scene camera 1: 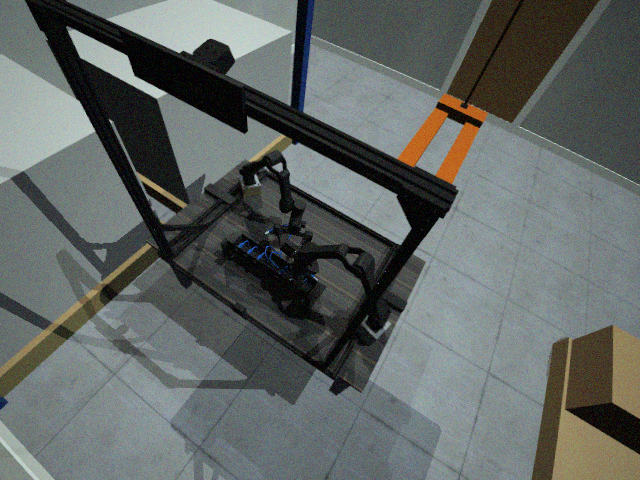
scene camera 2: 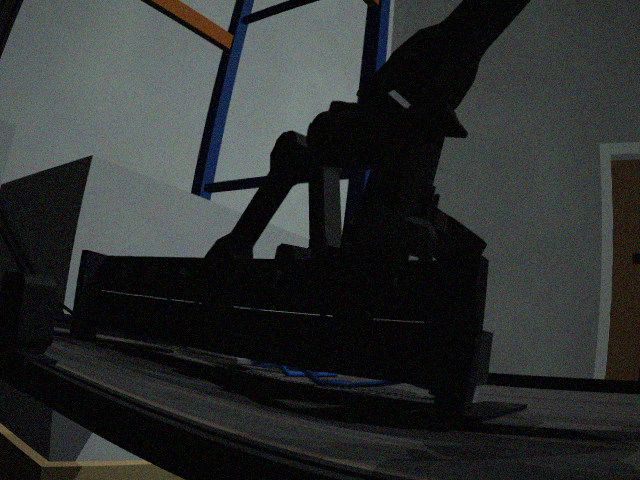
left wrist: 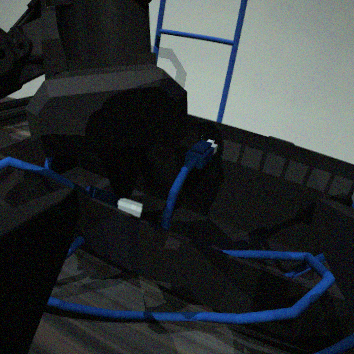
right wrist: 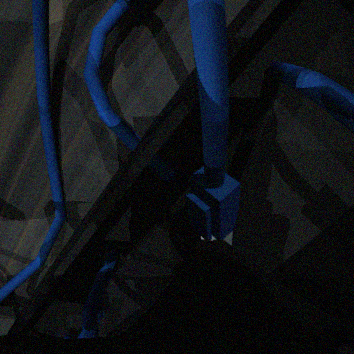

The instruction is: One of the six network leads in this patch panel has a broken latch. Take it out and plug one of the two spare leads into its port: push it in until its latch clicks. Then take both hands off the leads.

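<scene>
The black patch panel stands on the table, with blue leads in front of it. In the left wrist view a blue plug with a clear end is at the panel face. Another lead's clear plug lies nearer. My left gripper is open, with nothing between its fingers. My right gripper is shut and close to the panel. In the right wrist view its dark fingers are near a blue plug, which shows beyond them, not clasped. The latches are too dark to judge. The panel hides the fingertips in scene camera 2.
A blue cable loop runs across the front of the left wrist view. More blue cable curves at the left of the right wrist view. A black frame spans above the table. Both arms stand close together over the panel.
</scene>
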